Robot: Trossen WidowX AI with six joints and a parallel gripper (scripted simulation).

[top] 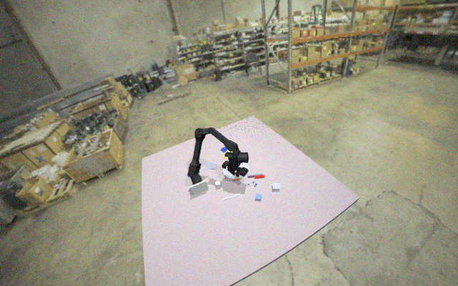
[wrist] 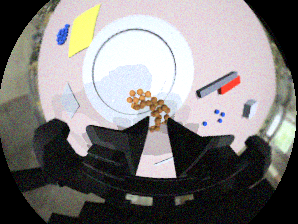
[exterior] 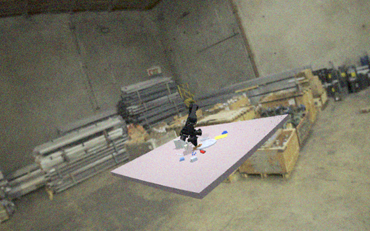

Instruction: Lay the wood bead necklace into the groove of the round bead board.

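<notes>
My gripper tip is 140 mm past the cream cube, 10 mm to the left of it and 10 mm above it. The rest, counted from my gripper tip: white stick: 90 mm behind, 140 mm to the right, 20 mm below; red-handled tool: 140 mm ahead, 60 mm to the right, 20 mm below; blue block: 70 mm ahead, 220 mm to the right, 20 mm below.
</notes>
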